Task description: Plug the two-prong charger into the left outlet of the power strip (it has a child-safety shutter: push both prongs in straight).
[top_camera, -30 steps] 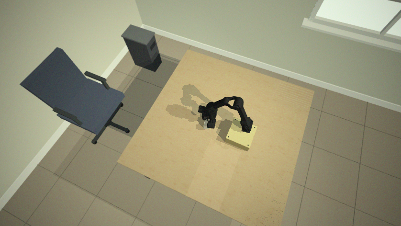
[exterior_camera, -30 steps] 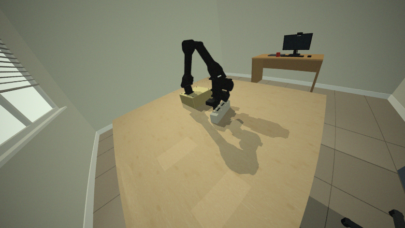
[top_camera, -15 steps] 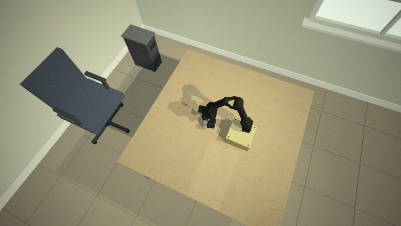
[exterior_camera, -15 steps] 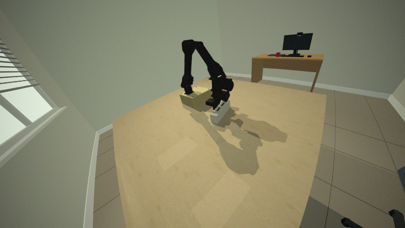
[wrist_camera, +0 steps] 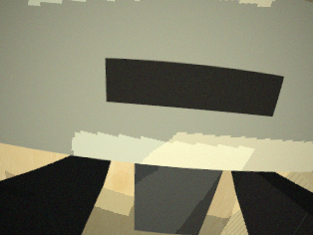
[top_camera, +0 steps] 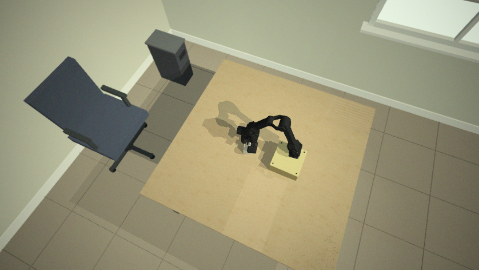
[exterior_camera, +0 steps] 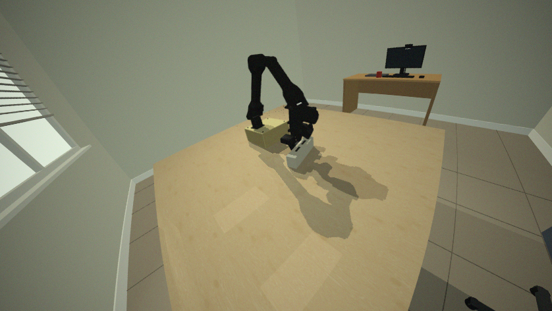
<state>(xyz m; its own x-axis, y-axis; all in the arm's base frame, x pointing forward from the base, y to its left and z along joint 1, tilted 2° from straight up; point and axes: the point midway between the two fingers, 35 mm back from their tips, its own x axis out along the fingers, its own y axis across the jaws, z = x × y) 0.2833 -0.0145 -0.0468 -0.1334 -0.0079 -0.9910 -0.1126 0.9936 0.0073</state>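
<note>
The two-prong charger lies 20 mm ahead of my gripper tip and 10 mm above it.
</note>
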